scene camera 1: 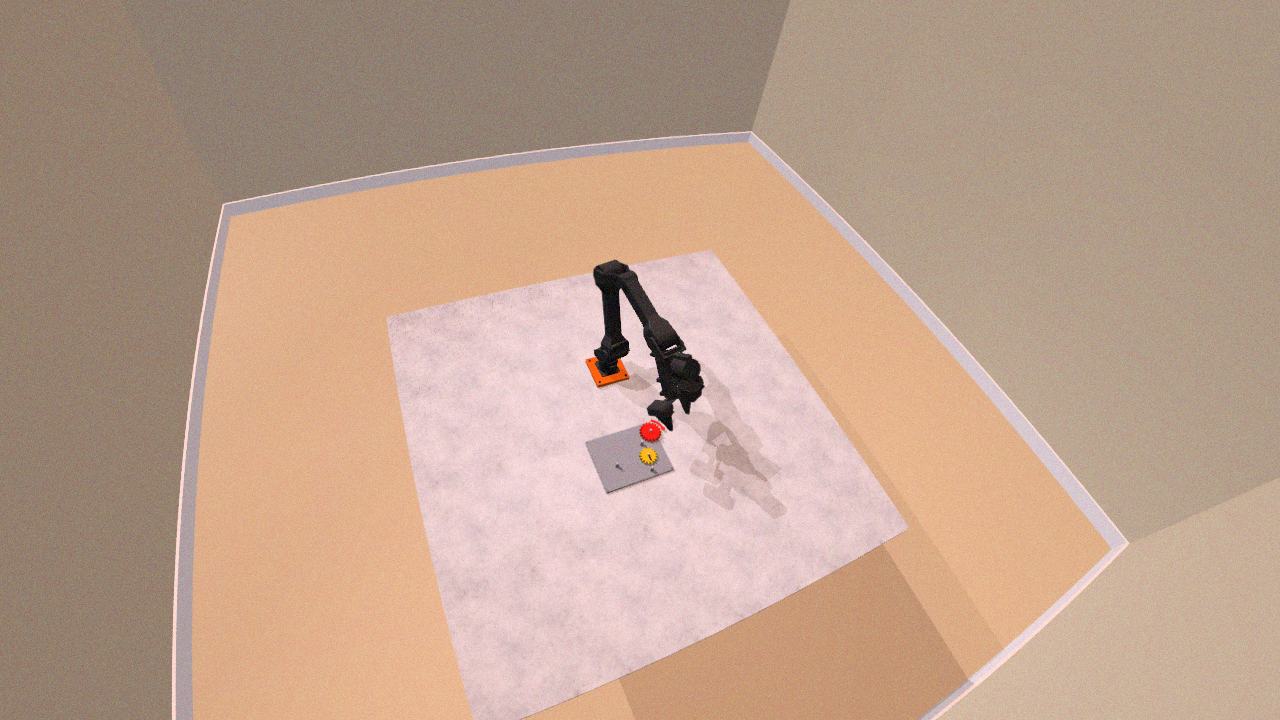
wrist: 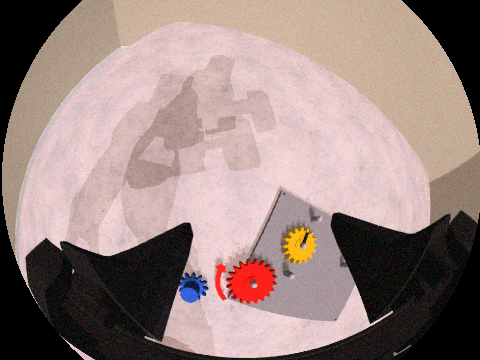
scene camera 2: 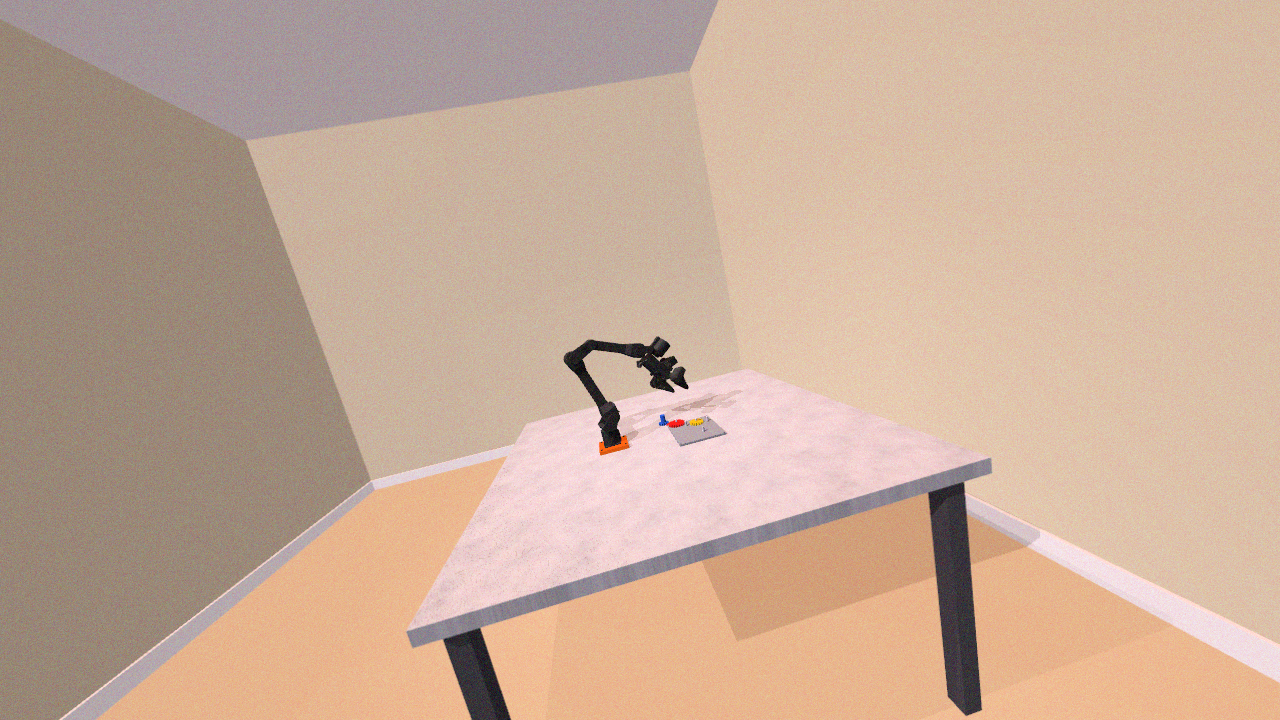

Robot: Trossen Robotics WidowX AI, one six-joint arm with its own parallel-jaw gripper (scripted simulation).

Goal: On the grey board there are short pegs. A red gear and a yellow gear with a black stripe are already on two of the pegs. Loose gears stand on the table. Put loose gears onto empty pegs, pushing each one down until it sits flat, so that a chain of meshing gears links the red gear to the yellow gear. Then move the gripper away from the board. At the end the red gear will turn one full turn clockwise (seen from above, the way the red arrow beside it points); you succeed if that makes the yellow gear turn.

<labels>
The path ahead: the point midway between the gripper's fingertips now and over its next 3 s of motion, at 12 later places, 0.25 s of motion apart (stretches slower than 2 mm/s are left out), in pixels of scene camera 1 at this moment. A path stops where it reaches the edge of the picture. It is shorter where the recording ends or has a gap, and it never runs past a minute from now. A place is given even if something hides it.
My gripper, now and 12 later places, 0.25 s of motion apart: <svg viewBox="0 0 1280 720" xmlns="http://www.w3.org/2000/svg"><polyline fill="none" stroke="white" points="679,422 668,411 666,405 665,407 665,409 664,411 664,412 663,412 663,412 664,411 666,409 667,408 668,405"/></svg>
</labels>
